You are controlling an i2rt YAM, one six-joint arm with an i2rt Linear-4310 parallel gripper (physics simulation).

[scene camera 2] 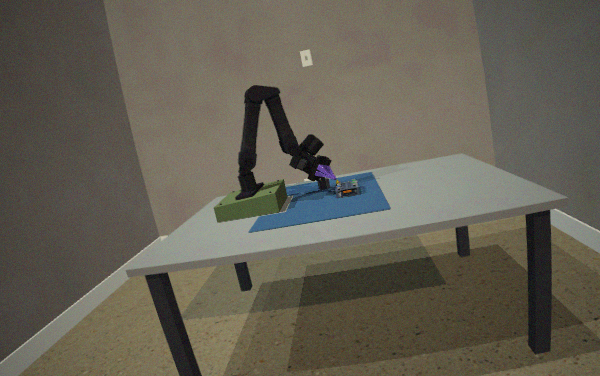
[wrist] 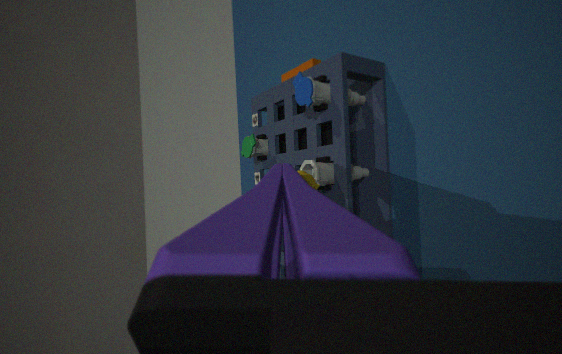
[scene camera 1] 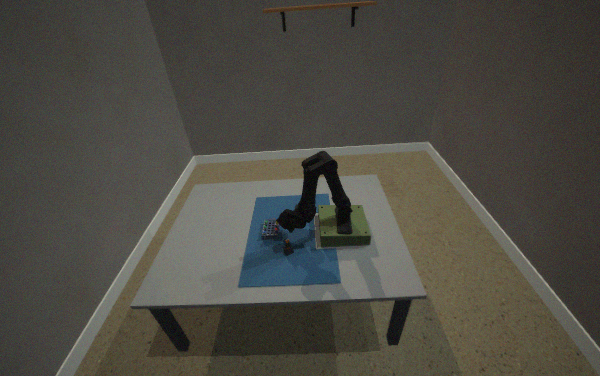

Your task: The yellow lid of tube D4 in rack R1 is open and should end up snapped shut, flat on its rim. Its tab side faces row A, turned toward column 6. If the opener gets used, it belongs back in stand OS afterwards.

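Pixels of known places: gripper, fingertip midpoint: [scene camera 2: 335,179] [wrist: 282,176] [scene camera 1: 277,221]; arm's base, link origin: [scene camera 2: 250,191] [scene camera 1: 343,220].
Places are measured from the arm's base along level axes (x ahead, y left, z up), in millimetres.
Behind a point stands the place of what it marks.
Note:
The rack [scene camera 1: 270,236] {x 379, y 45, z -62 mm} [scene camera 2: 354,190] {x 405, y -31, z -55 mm} [wrist: 343,115] {x 336, y -36, z -36 mm} stands on the blue mat. In the wrist view a pale tube [wrist: 325,173] {x 344, y -10, z -31 mm} sits in it with its ring-shaped rim showing. Its yellow lid [wrist: 311,181] {x 341, y -7, z -21 mm} is open, hanging off to the side of the rim, partly hidden behind the fingertips. My gripper [scene camera 2: 335,178] {x 340, y -9, z -5 mm} [wrist: 282,176] {x 340, y -9, z -5 mm} is shut and empty, its purple fingertips close to the lid; whether they touch it I cannot tell. The small dark stand [scene camera 1: 288,250] {x 273, y 165, z -38 mm} with an orange-topped piece, seemingly the opener, stands on the mat beside the rack.
A blue-lidded tube [wrist: 303,90] {x 350, y -49, z -24 mm} and a green-lidded tube [wrist: 249,146] {x 404, y -28, z -24 mm} stand in other rack holes. An orange part [wrist: 300,69] {x 352, y -59, z -25 mm} shows at the rack's far side. The blue mat [scene camera 1: 280,272] {x 304, y 270, z -66 mm} [scene camera 2: 320,215] {x 293, y -259, z -66 mm} lies on the grey table. The arm's green base [scene camera 1: 345,240] {x -2, y 113, z -29 mm} [scene camera 2: 250,207] {x 27, y -128, z -33 mm} stands by the mat.

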